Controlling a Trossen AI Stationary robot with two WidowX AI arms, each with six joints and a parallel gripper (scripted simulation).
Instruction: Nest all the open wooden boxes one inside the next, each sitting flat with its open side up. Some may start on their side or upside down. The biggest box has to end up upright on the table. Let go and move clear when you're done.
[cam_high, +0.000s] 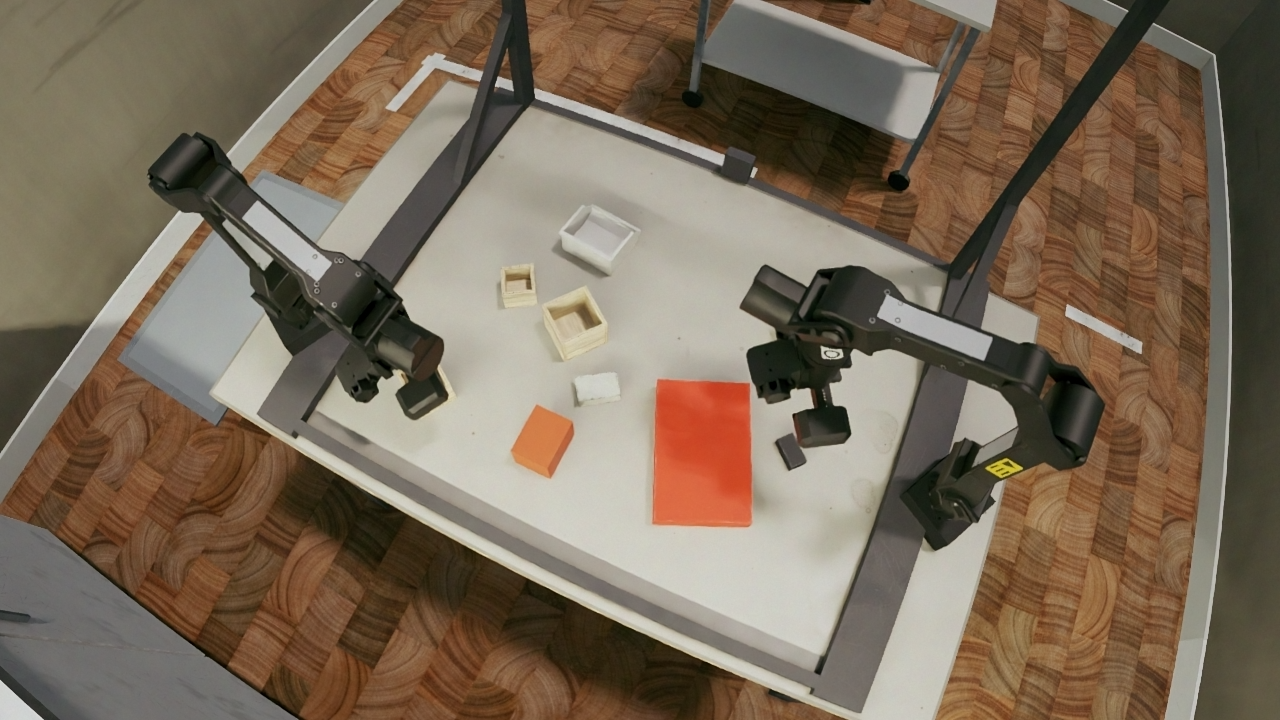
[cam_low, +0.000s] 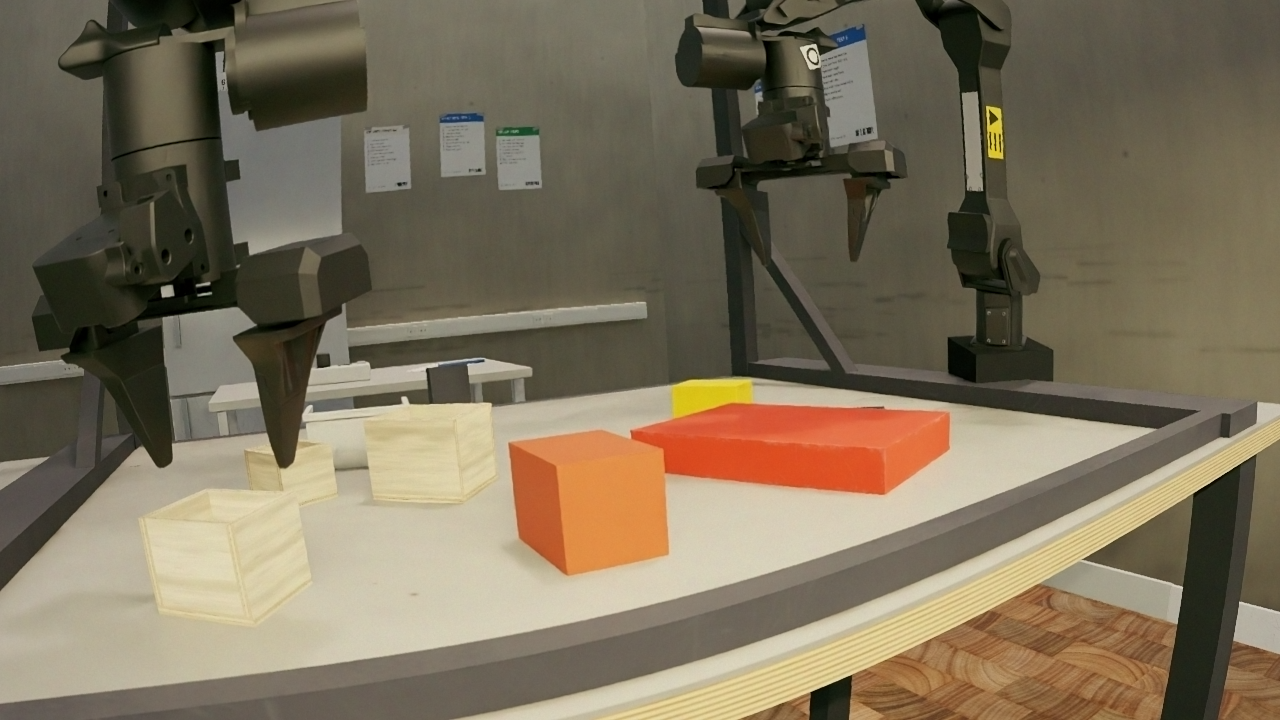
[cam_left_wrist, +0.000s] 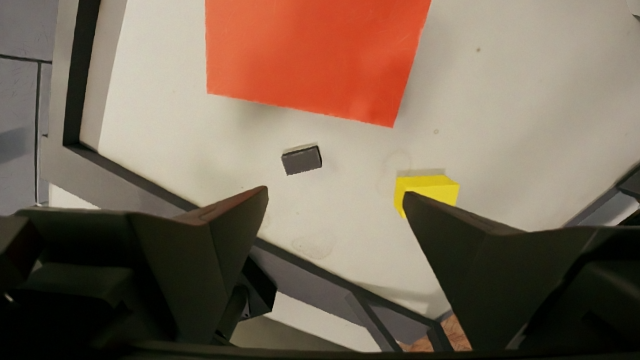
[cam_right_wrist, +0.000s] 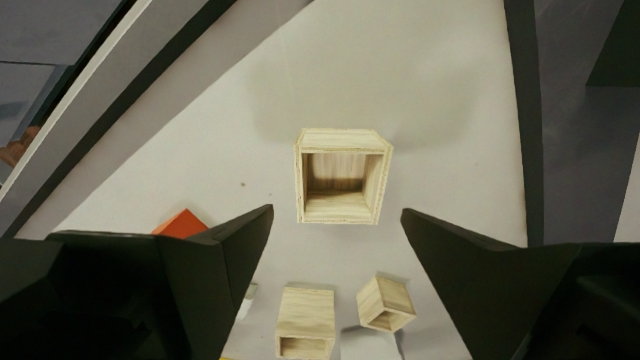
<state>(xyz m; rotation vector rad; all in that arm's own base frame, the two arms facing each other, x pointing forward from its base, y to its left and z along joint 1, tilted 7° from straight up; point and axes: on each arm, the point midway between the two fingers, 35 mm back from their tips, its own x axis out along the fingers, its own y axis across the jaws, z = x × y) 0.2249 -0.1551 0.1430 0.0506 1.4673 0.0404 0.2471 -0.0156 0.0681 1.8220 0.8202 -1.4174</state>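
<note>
The medium wooden box lies 9 cm below my right hand. From my right hand the other things lie so: small wooden box (20 cm behind, 9 cm below, 7 cm to the left); largest wooden box (18 cm to the left, 16 cm behind, 9 cm below); orange cube (20 cm to the left, 7 cm below, 3 cm ahead).
</note>
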